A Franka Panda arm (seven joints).
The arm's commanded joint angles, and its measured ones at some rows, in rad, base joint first. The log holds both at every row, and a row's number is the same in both.
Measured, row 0:
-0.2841 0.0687 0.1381 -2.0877 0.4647 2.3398 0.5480
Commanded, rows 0 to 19:
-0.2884 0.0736 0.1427 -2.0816 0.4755 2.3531 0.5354
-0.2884 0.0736 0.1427 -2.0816 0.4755 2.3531 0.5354
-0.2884 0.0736 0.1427 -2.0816 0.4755 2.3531 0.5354
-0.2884 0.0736 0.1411 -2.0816 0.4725 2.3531 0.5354
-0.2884 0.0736 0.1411 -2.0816 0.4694 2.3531 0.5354
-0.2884 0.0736 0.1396 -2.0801 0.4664 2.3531 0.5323
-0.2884 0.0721 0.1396 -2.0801 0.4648 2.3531 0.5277
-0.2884 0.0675 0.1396 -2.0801 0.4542 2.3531 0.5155
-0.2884 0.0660 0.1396 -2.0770 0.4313 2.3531 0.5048
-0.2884 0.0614 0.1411 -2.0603 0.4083 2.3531 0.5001
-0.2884 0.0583 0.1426 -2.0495 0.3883 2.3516 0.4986
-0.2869 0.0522 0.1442 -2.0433 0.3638 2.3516 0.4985
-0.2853 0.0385 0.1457 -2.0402 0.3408 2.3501 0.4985
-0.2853 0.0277 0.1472 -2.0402 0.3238 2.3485 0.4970
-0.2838 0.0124 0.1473 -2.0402 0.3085 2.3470 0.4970
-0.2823 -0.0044 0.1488 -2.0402 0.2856 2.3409 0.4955
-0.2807 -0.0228 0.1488 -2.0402 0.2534 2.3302 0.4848
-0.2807 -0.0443 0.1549 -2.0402 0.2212 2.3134 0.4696
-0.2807 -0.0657 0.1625 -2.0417 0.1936 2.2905 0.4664
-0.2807 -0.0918 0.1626 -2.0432 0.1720 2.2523 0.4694
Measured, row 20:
-0.2765 -0.0098 0.1456 -2.0289 0.2403 2.3278 0.4892
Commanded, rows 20 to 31:
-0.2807 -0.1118 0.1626 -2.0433 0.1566 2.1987 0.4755
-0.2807 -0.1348 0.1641 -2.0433 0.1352 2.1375 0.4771
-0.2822 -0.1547 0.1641 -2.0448 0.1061 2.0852 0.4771
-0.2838 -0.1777 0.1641 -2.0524 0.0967 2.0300 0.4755
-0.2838 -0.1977 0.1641 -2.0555 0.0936 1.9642 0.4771
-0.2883 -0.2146 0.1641 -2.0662 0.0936 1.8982 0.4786
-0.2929 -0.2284 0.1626 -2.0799 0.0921 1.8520 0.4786
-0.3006 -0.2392 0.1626 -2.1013 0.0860 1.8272 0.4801
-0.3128 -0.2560 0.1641 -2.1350 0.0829 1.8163 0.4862
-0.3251 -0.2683 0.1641 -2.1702 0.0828 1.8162 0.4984
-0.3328 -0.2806 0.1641 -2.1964 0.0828 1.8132 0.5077
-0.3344 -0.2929 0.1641 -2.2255 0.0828 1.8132 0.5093
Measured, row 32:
-0.3068 -0.2363 0.1540 -2.1256 0.1013 1.8178 0.4911
